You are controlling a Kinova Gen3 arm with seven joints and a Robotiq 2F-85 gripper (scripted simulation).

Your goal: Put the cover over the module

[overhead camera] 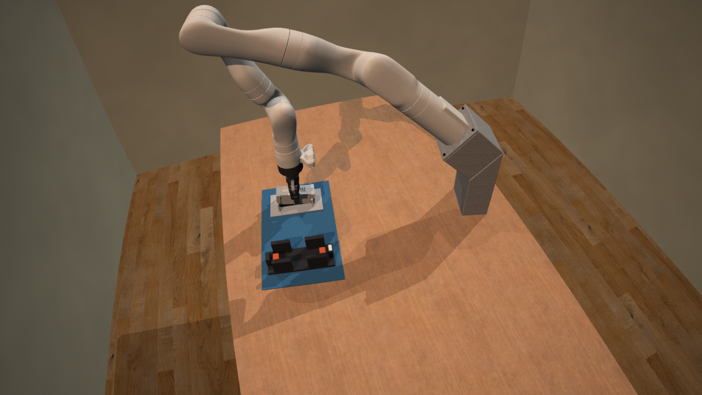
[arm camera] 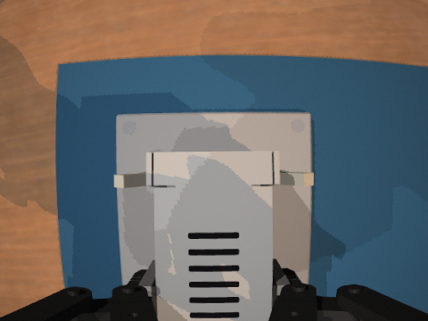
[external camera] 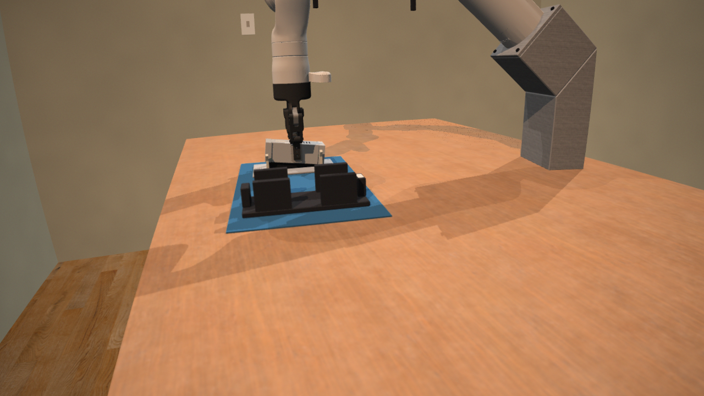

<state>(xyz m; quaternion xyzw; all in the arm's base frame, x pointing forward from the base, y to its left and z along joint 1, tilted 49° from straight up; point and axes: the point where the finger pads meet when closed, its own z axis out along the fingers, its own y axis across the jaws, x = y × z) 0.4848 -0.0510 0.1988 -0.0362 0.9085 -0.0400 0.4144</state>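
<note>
The light grey cover is right at my hand.
</note>
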